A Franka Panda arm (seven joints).
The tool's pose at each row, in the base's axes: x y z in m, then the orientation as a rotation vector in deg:
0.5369 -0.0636 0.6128 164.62 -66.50 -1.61
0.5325 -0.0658 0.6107 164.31 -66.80 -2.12
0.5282 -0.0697 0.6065 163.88 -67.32 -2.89
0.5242 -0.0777 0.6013 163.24 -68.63 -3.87
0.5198 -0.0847 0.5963 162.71 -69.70 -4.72
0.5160 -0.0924 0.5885 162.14 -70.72 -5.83
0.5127 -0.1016 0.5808 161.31 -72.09 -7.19
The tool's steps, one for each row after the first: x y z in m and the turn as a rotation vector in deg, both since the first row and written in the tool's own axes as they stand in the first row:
-0.0016 0.0045 0.0023 -0.28 -0.25 0.25
-0.0020 0.0101 0.0068 -0.64 -0.65 0.66
0.0007 0.0184 0.0124 -0.95 -1.23 1.58
0.0024 0.0263 0.0177 -1.20 -1.74 2.34
0.0050 0.0341 0.0259 -1.55 -2.40 3.08
0.0090 0.0426 0.0340 -2.03 -3.18 4.09

